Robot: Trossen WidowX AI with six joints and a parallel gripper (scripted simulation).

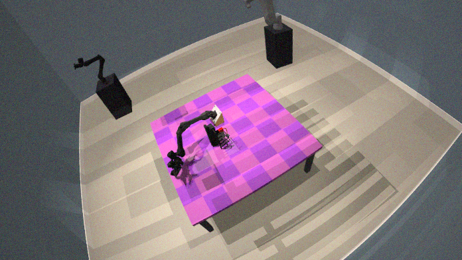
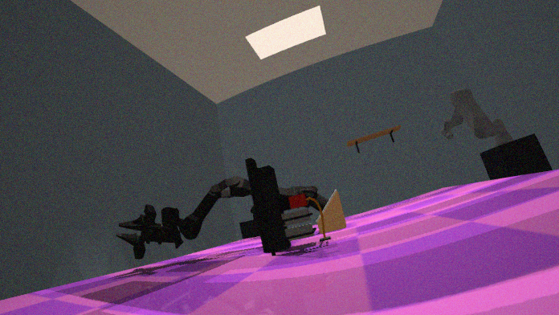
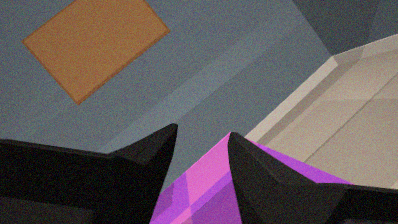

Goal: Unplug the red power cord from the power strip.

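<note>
The red plug lies 480 mm to the left of my gripper tip and 270 mm behind it.
</note>
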